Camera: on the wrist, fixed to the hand. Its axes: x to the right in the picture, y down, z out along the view.
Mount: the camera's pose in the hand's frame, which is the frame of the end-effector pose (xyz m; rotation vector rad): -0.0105 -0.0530 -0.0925 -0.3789 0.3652 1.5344
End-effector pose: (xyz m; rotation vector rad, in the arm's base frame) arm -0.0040 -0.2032 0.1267 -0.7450 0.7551 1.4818
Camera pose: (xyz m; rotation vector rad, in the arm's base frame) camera 0.0507 -0.2830 0.0806 0.6014 -1.2758 -2.5195
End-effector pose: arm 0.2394 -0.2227 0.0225 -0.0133 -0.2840 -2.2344
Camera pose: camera 0.2133 -0.2019 -0.0793 -0.0172 0.3015 -0.7009
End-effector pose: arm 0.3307 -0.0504 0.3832 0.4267 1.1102 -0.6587
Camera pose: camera 0.2291 -0.0293 0.3566 0.9063 0.8858 0.9885
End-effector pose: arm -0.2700 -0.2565 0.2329 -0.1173 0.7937 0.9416
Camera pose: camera -0.2848 -0.3343 0.1608 0.0204 0.9906 2.5787
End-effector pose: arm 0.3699 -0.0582 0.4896 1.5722 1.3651 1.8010
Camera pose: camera 0.2733 -0.0803 0.4488 -1.5516 0.3369 -1.9947
